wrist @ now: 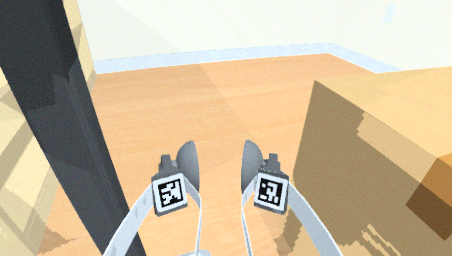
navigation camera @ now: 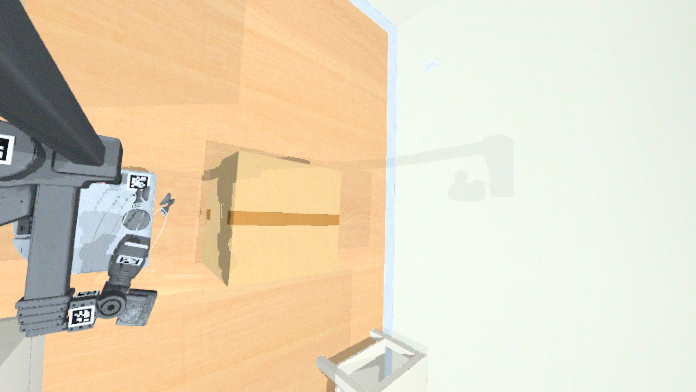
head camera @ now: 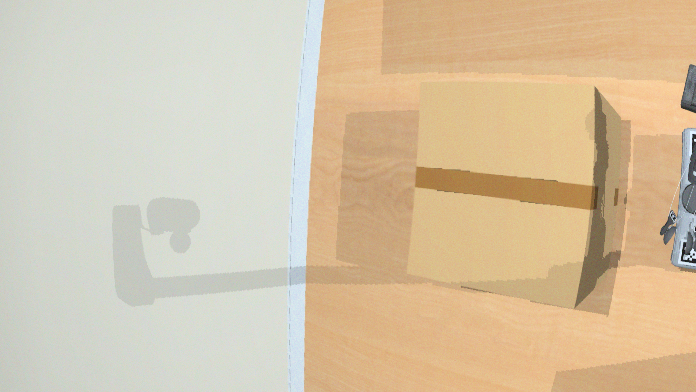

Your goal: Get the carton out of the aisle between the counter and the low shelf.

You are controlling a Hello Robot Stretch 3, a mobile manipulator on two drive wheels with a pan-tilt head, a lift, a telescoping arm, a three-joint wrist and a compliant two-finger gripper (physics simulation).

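The carton is a large tan box with a brown tape stripe. It stands upright on the floor between the robot's base and a wall. My gripper is open, with nothing between its fingertips. In the wrist view the carton is right of the fingers. In the navigation view the gripper is over the base, with a gap to the carton. A pale grey edge at the lower left may be the counter. The beige slatted unit at the left looks like the low shelf.
The wall has a pale blue skirting beyond the carton. A pale open-topped frame stands by the wall. The dark mast crosses the navigation and wrist views.
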